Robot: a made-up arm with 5 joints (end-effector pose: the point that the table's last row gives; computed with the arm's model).
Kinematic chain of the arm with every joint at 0, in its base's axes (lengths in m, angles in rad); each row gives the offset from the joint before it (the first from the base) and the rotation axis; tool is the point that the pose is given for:
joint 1: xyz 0 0 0.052 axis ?
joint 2: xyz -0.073 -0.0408 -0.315 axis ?
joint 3: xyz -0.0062 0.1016 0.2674 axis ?
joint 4: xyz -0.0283 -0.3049 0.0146 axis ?
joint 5: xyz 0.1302 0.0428 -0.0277 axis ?
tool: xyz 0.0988 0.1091 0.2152
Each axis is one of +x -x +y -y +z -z.
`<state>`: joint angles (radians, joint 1 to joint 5).
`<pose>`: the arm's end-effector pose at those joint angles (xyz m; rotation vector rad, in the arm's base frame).
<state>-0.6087 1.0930 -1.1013 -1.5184 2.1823</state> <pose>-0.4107 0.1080 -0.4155 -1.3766 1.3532 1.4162</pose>
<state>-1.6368 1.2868 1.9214 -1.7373 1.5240</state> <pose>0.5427 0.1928 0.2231 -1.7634 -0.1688 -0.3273</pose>
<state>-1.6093 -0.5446 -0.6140 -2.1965 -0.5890</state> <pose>-0.1330 -0.3326 0.4911 -1.5037 0.1377 -2.4611</pose>
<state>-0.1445 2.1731 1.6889 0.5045 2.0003</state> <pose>-0.0346 0.0734 0.0583 1.0926 2.3225 0.2356</pose>
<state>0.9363 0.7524 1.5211 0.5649 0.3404</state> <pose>-0.0948 0.1743 -0.1466 -2.2996 -0.8498 0.0814</pose>
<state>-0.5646 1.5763 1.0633 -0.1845 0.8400</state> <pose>-0.1312 0.1998 0.1854 -1.0273 -0.9848 1.1258</pose>
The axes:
joint 1: -y
joint 2: +z
joint 3: -x
joint 4: +z
joint 5: -x

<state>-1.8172 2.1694 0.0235 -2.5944 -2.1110</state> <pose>-0.1287 -0.2291 -0.1651 1.1158 0.6428 -1.8226</pose>
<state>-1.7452 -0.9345 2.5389 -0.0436 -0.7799</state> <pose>-0.1079 0.1066 -0.3872 -1.9540 1.8959 1.0278</pose>
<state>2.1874 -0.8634 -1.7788 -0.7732 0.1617</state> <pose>0.2831 -0.2423 0.3622 2.0625 -1.2004 1.2240</pose>
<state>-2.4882 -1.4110 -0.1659 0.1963 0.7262</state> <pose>-0.0144 -0.1625 0.0069 -1.7587 2.3194 0.1377</pose>
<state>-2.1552 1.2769 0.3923 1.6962 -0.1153</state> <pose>0.2759 -0.1933 0.1335 -2.3563 -0.3922 -1.9116</pose>
